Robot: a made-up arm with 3 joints. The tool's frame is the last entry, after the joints. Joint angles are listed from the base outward. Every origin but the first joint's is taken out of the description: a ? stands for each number. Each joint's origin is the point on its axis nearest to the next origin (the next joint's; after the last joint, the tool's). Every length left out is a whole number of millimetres.
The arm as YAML. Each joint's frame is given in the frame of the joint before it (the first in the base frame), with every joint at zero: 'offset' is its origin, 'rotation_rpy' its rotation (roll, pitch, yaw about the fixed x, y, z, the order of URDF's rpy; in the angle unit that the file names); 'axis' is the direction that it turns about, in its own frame. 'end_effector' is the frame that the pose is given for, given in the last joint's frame.
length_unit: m
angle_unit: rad
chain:
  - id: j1
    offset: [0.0, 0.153, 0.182]
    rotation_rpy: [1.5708, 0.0, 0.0]
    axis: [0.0, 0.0, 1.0]
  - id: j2
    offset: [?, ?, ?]
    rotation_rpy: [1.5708, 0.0, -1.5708]
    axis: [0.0, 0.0, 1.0]
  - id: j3
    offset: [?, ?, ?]
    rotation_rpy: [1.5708, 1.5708, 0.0]
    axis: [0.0, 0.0, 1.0]
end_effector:
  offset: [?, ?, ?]
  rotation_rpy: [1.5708, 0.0, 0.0]
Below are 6 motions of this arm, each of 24 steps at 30 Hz.
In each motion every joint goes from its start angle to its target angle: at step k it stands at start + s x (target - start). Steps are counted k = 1, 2, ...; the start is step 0. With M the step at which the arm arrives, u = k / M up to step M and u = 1 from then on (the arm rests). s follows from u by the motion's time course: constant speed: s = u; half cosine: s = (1 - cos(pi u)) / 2; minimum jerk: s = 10 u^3 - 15 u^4 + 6 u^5.
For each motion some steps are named. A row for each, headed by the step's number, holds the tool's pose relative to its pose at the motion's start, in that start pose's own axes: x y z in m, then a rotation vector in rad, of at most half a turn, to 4 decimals.
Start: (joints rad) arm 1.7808 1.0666 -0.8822
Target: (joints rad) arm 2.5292 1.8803 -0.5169
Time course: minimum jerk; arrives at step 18
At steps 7, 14, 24:
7: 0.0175 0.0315 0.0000 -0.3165 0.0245 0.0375
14: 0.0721 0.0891 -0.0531 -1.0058 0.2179 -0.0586
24: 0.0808 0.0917 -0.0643 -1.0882 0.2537 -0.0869

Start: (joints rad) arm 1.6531 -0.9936 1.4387
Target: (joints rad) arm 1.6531 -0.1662 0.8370
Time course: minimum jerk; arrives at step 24
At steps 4, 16, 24:
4: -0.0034 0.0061 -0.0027 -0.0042 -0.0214 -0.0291
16: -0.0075 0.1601 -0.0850 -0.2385 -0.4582 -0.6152
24: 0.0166 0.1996 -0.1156 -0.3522 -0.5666 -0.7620

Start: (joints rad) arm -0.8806 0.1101 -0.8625
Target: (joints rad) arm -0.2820 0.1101 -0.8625
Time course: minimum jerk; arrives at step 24
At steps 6, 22, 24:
6: -0.0038 0.0002 0.0022 -0.0052 -0.0616 -0.0044
22: -0.0399 0.0026 0.0107 -0.0497 -0.5919 -0.0426
24: -0.0401 0.0026 0.0107 -0.0499 -0.5950 -0.0428

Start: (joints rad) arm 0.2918 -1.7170 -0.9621
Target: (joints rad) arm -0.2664 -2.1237 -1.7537
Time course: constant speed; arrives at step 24
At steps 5, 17, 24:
5: -0.0309 -0.0008 -0.0195 -0.0564 -0.1864 -0.1308
17: -0.0783 0.0105 -0.0904 -0.2731 -0.6635 -0.3989
24: -0.0819 0.0113 -0.1425 -0.4493 -0.9540 -0.5182

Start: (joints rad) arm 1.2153 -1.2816 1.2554
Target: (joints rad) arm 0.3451 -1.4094 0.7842
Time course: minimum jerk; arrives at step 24
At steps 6, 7, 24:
6: -0.0001 -0.0336 -0.0050 0.0860 -0.0236 -0.0164
7: -0.0004 -0.0491 -0.0085 0.1262 -0.0351 -0.0256
24: -0.0400 -0.2430 -0.1546 0.7866 -0.2475 -0.3428

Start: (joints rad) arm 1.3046 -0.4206 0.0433
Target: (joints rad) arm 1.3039 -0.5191 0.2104
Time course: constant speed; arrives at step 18
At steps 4, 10, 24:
4: 0.0075 -0.0059 0.0047 0.0219 0.0373 0.0013
10: 0.0190 -0.0151 0.0109 0.0545 0.0932 0.0047
24: 0.0348 -0.0278 0.0177 0.0979 0.1676 0.0122

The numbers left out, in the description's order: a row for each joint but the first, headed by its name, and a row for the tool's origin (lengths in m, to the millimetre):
j2: 0.206 -0.032 0.0
j3: -0.062 -0.025 0.0
tool: -0.117 -0.199 0.0

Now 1 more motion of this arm.
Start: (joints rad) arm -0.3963 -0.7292 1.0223
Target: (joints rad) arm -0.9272 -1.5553 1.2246
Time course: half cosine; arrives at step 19
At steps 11, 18, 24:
11: 0.1183 -0.2024 -0.0374 0.4857 0.3068 0.3215
18: 0.1790 -0.3016 -0.1217 0.7951 0.4124 0.5113
24: 0.1799 -0.3032 -0.1236 0.8009 0.4137 0.5148

